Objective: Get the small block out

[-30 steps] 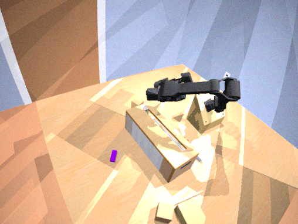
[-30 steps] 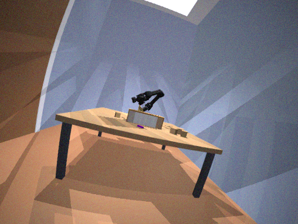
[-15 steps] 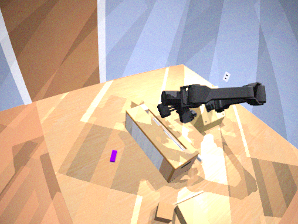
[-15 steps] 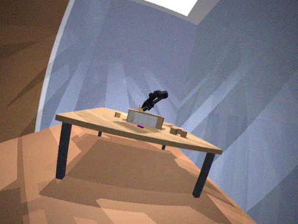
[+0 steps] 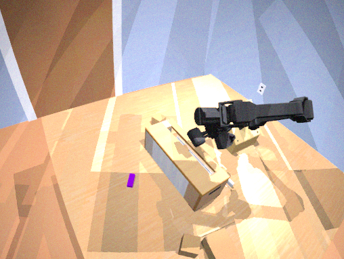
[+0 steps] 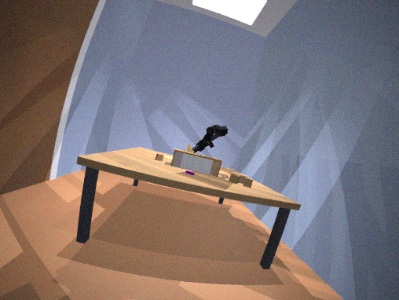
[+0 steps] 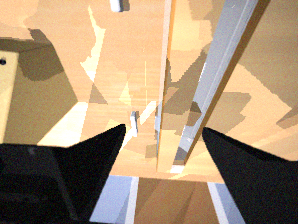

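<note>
Right now my gripper tip is 30 mm short of the box, 10 mm to the left of it and 100 mm above it. The rest, counted from my gripper tip: cube 10 mm behind, 310 mm to the right, 130 mm below.
</note>
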